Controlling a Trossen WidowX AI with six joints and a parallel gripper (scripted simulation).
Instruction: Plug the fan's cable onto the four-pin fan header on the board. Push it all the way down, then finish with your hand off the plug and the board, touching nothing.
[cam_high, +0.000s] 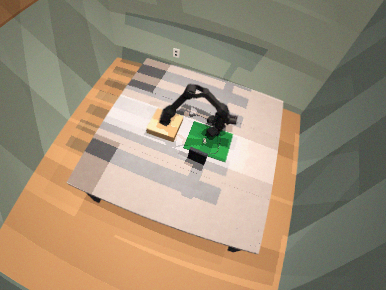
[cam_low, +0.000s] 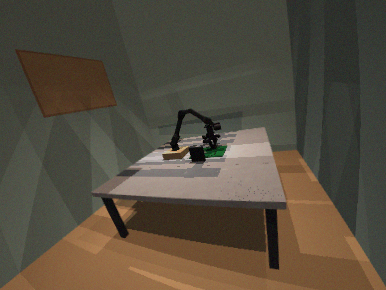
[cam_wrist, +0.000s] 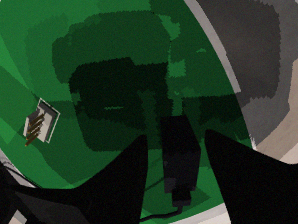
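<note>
My gripper tip is now 40 mm past the four-pin fan header, 100 mm to the left of it and 20 mm above it. From my gripper tip the other things lie so: black fan plug (10 mm ahead, 10 mm above); green circuit board (20 mm behind, 80 mm to the right, 30 mm below); black fan (20 mm behind, 250 mm to the right, 40 mm above).
</note>
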